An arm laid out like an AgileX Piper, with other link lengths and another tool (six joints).
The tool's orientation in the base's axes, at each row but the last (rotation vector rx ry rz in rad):
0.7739 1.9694 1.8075
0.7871 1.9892 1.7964
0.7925 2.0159 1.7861
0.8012 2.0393 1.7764
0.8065 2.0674 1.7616
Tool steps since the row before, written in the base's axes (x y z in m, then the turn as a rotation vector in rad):
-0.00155 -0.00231 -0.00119 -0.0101 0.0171 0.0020
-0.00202 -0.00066 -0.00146 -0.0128 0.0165 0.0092
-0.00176 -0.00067 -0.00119 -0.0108 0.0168 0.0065
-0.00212 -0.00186 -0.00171 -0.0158 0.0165 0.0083
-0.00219 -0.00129 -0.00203 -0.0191 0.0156 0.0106
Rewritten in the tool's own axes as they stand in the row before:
-0.00031 -0.00149 -0.00262 0.0186 0.0010 0.0073
0.00103 -0.00181 -0.00152 0.0211 0.0076 0.0042
0.00085 -0.00153 -0.00137 0.0194 0.0053 0.0060
0.00036 -0.00223 -0.00241 0.0234 0.0061 0.0026
0.00072 -0.00256 -0.00187 0.0258 0.0075 -0.0005

